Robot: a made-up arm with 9 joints. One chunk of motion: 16 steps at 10 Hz.
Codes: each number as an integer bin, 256 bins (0 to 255) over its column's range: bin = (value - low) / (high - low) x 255, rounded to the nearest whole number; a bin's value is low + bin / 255 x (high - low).
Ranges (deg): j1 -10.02..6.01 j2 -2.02..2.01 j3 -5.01..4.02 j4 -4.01..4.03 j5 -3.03..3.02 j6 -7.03..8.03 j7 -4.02..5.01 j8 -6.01..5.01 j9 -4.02..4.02
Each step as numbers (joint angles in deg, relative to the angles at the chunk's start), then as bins.
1 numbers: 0.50 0.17 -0.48 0.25 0.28 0.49 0.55 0.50 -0.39
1 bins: 167 139 128 135 140 127 129 151 115
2 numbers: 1.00 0.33 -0.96 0.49 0.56 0.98 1.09 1.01 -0.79
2 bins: 175 149 114 143 151 136 144 162 102
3 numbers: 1.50 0.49 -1.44 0.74 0.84 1.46 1.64 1.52 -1.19
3 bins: 183 159 101 151 163 144 160 174 90
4 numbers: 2.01 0.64 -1.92 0.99 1.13 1.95 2.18 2.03 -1.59
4 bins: 191 168 87 159 175 152 175 186 77
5 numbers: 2.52 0.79 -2.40 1.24 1.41 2.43 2.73 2.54 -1.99
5 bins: 199 178 74 167 187 160 191 198 64
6 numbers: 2.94 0.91 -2.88 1.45 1.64 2.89 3.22 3.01 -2.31
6 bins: 206 185 60 173 197 168 204 209 54
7 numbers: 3.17 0.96 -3.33 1.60 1.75 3.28 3.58 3.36 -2.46
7 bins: 210 189 47 178 201 175 215 217 49
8 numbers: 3.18 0.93 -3.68 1.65 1.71 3.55 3.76 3.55 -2.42
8 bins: 210 187 38 180 200 179 220 221 51
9 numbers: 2.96 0.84 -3.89 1.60 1.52 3.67 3.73 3.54 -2.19
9 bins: 206 181 32 178 192 181 219 221 58
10 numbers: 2.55 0.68 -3.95 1.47 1.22 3.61 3.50 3.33 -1.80
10 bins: 200 171 30 174 179 180 212 216 70
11 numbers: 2.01 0.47 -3.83 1.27 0.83 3.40 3.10 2.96 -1.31
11 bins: 191 158 33 167 163 177 201 208 86
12 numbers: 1.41 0.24 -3.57 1.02 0.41 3.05 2.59 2.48 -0.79
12 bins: 182 143 41 160 145 171 187 196 102
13 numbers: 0.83 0.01 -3.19 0.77 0.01 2.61 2.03 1.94 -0.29
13 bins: 173 128 51 152 128 163 171 184 118
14 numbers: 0.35 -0.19 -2.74 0.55 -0.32 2.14 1.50 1.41 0.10
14 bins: 165 116 64 145 114 155 156 172 131
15 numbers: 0.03 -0.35 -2.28 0.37 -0.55 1.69 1.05 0.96 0.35
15 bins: 160 106 77 139 105 148 143 161 139
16 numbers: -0.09 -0.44 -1.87 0.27 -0.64 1.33 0.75 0.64 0.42
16 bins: 158 100 89 136 101 142 135 154 141
